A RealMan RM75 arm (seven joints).
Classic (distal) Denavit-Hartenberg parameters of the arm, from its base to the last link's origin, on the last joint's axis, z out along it. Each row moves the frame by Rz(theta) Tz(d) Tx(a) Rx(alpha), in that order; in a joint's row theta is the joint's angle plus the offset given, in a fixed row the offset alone. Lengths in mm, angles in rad.
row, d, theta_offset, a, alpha
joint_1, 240.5, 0, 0, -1.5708
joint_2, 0, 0, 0, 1.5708
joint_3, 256, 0, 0, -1.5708
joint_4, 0, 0, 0, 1.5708
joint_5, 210, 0, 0, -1.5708
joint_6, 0, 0, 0, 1.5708
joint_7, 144, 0, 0, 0
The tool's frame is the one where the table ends.
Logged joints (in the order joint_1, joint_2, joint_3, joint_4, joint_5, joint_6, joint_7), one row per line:
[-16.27, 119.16, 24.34, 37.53, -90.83, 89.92, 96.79]
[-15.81, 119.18, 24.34, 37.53, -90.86, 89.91, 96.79]
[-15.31, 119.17, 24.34, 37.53, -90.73, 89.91, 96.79]
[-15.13, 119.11, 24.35, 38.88, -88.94, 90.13, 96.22]
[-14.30, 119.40, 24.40, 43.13, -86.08, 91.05, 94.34]
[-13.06, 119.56, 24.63, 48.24, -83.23, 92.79, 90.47]
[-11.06, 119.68, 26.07, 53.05, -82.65, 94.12, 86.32]
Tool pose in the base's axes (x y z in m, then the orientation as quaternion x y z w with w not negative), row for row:
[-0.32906, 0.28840, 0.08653, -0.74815, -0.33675, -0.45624, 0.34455]
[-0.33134, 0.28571, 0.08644, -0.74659, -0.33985, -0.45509, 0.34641]
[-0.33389, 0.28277, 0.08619, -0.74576, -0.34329, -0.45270, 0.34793]
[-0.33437, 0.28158, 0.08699, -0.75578, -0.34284, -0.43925, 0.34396]
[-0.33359, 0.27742, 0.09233, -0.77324, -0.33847, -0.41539, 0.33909]
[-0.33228, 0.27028, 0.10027, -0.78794, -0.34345, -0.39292, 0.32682]
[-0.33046, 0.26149, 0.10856, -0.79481, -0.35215, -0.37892, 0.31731]
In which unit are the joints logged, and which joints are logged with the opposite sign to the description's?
The joints are logged in degrees. Opposite sign: joint_2, joint_6.
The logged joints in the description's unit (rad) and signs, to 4 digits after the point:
[-0.2840, -2.0797, 0.4248, 0.6550, -1.5853, -1.5694, 1.6893]
[-0.2759, -2.0801, 0.4248, 0.6550, -1.5858, -1.5692, 1.6893]
[-0.2672, -2.0799, 0.4248, 0.6550, -1.5835, -1.5692, 1.6893]
[-0.2641, -2.0789, 0.4250, 0.6786, -1.5523, -1.5731, 1.6794]
[-0.2496, -2.0839, 0.4259, 0.7528, -1.5024, -1.5891, 1.6465]
[-0.2279, -2.0867, 0.4299, 0.8419, -1.4526, -1.6195, 1.5790]
[-0.1930, -2.0888, 0.4550, 0.9259, -1.4425, -1.6427, 1.5066]

